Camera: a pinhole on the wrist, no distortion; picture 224 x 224 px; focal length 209.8 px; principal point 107.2 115.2 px. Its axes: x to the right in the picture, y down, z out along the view. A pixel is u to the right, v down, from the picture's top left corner.
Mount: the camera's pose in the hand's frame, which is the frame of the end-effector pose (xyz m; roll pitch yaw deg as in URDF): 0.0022 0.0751 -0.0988 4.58 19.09 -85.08
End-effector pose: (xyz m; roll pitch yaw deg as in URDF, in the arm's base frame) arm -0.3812 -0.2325 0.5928 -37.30 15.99 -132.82
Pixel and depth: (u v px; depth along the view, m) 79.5 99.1 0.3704
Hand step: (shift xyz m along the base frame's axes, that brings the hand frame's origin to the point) 0.1078 -0.1151 0.2174
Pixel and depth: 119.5 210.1 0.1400
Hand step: -0.0107 -0.0718 -0.0037
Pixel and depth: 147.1 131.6 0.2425
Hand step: -0.0069 -0.0552 0.1130
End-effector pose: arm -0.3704 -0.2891 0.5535 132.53 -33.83 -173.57
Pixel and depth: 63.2 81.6 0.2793
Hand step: -0.0198 0.1551 -0.1139
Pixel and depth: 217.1 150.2 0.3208
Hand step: -0.1748 -0.0334 -0.1704
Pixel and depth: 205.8 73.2 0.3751
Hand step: -0.0962 -0.0185 -0.2851
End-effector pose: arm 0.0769 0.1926 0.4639 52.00 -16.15 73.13
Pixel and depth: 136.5 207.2 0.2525
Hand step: 0.1472 0.0417 0.0821
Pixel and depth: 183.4 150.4 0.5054
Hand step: 0.4189 -0.0496 0.0153
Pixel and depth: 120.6 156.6 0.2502
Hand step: 0.1195 -0.0160 0.0760
